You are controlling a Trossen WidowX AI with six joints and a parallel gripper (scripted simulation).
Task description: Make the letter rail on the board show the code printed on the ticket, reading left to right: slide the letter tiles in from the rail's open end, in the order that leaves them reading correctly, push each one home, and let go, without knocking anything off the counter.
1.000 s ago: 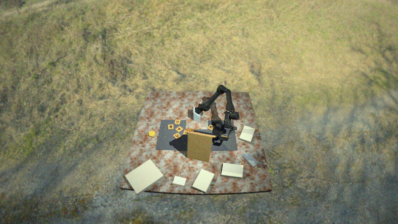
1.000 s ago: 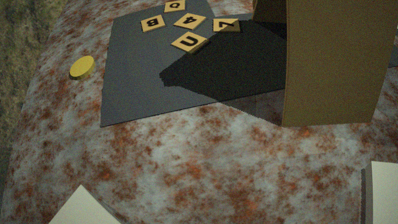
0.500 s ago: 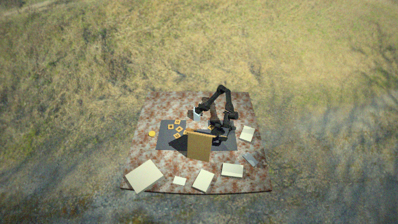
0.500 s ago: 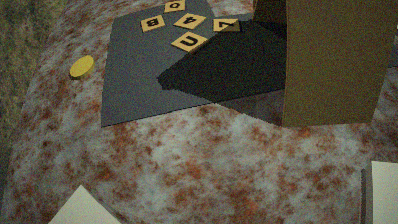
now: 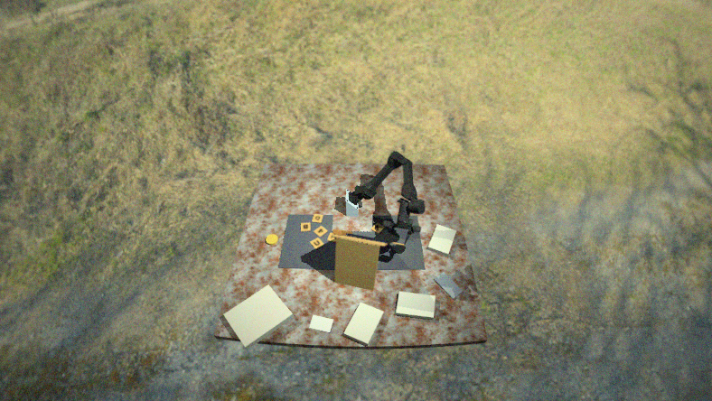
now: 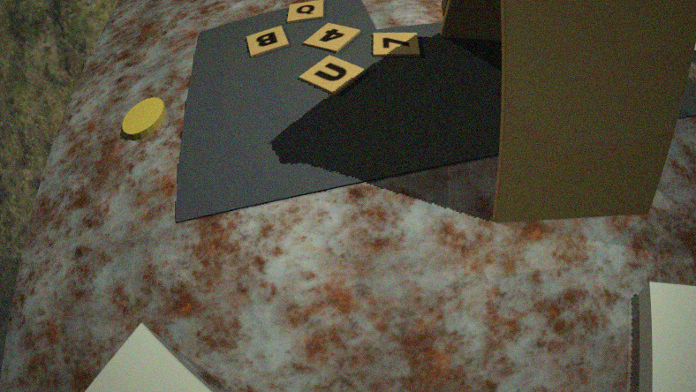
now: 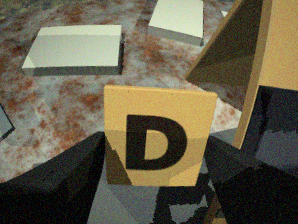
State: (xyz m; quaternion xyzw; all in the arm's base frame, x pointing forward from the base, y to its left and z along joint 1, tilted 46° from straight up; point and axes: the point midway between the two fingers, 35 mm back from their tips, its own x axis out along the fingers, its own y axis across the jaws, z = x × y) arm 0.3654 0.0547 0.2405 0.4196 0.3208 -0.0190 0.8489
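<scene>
The white ticket is 10 cm to the right of my gripper tip, 10 cm behind it and 9 cm below it. Round my gripper tip: grey mat (22 cm to the right, 20 cm behind, 16 cm below); then grey block (25 cm to the left, 17 cm ahead, 16 cm below); then tan letter tile (right at my gripper tip).
</scene>
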